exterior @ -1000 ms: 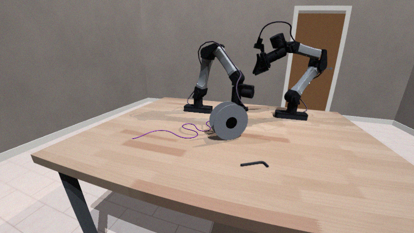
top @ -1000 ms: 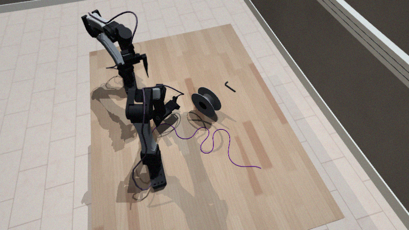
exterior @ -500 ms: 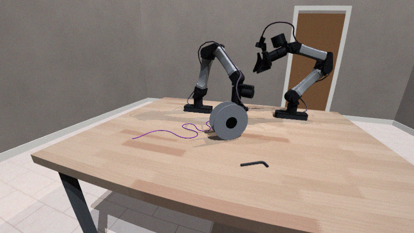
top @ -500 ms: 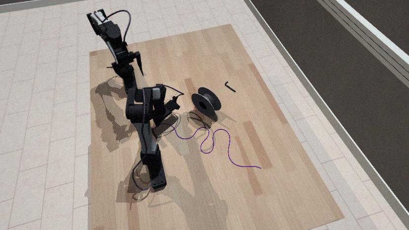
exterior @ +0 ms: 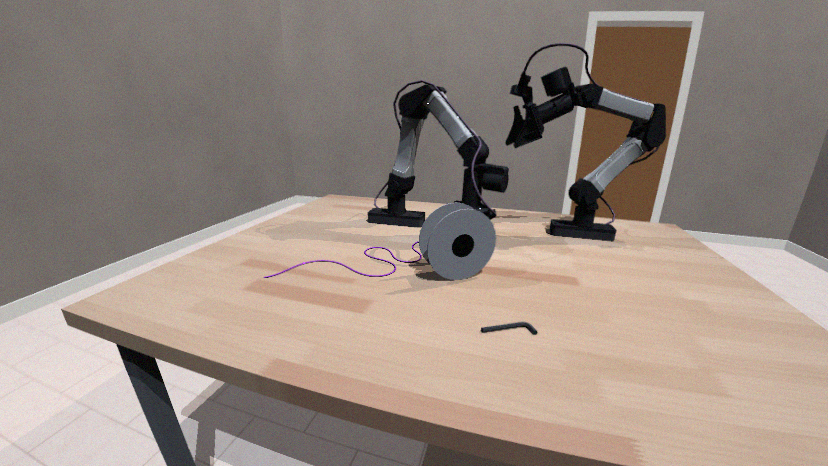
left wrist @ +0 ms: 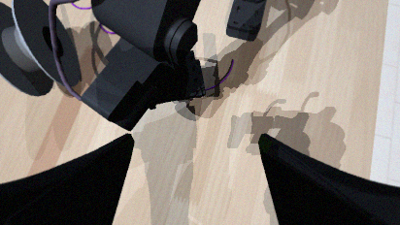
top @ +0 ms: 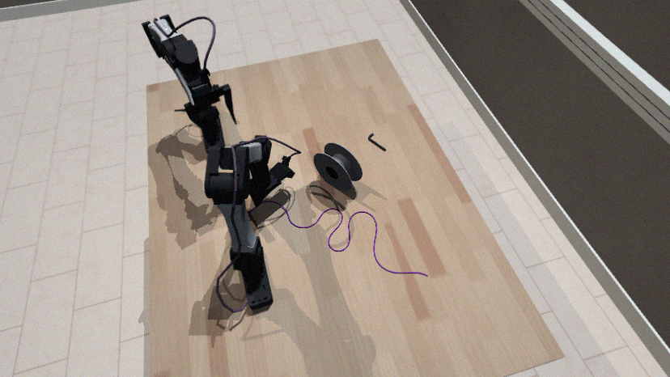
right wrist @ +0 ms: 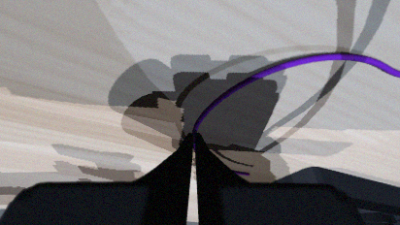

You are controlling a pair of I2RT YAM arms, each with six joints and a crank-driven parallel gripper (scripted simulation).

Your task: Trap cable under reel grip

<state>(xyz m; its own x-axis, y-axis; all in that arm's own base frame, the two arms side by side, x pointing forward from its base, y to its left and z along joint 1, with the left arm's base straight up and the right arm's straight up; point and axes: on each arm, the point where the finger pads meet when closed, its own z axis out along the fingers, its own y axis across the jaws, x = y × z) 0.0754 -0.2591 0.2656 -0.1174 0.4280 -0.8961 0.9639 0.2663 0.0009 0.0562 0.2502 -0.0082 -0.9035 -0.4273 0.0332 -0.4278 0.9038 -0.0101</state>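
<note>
Now: the grey reel 30 cm ahead of my right hand, 1 cm to the right of it and 7 cm above it. The rest, counted from my right hand: black hex key 51 cm ahead, 12 cm to the left, 2 cm below.
Right now my left hand is 320 mm short of the grey reel, 210 mm above it and 130 mm to the left of it. The rest, counted from my left hand: black hex key: 530 mm ahead, 290 mm below, 10 mm to the right.
</note>
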